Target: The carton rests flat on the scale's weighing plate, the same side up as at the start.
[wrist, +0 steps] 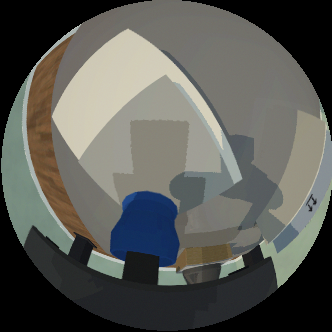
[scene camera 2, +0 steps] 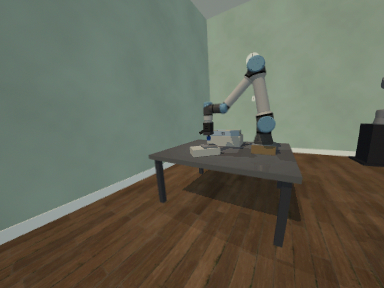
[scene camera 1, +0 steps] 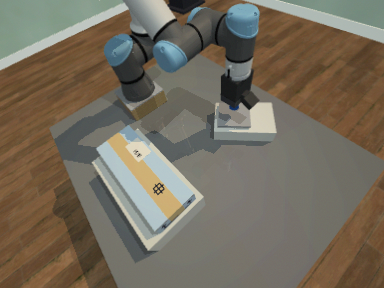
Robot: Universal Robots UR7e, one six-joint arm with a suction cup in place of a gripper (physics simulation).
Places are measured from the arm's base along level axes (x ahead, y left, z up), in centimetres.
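Where they show: hand, tool point: (wrist: 148,212) (scene camera 2: 208,140); arm's base, link origin: (wrist: 201,268) (scene camera 2: 263,143) (scene camera 1: 139,90).
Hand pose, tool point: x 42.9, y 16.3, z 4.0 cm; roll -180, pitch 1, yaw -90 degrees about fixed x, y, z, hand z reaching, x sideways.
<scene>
Each offset is from my tool point to the centre of the thing. "*": to the spot under its first point. Level surfaces: height alone.
The carton @[dx -3.5, dy -40.0, dz +2.0 cm] (scene camera 1: 150,172) (scene camera 2: 230,133) (wrist: 300,220) is long and light blue with a tan band, a white label and a black mark on top. It lies flat on a large white block @[dx -3.7, dy -41.3, dz -6.2 cm] (scene camera 1: 178,225) (scene camera 2: 227,141) (wrist: 302,145), apart from the scale. The scale @[dx +3.2, dy +2.8, dz -7.9 cm] (scene camera 1: 262,120) (scene camera 2: 202,152) (wrist: 95,95) is a low white box with a grey weighing plate @[* dx +2.1, dy -3.0, dz -4.3 cm] (scene camera 1: 232,121) (wrist: 107,155) on one half; no carton is on it. My suction gripper (scene camera 1: 234,107) (scene camera 2: 208,138) (wrist: 149,200) points down over the plate, a small gap above it in scene camera 2. Its blue cup holds nothing.
My arm stands on a tan base block (scene camera 1: 150,105) (scene camera 2: 263,149) (wrist: 205,255) at the back of the grey table @[dz -11.7 cm] (scene camera 1: 280,200) (scene camera 2: 250,162). The carton's block stands near the table's left edge in scene camera 1. A black pedestal (scene camera 2: 371,145) stands on the floor beyond.
</scene>
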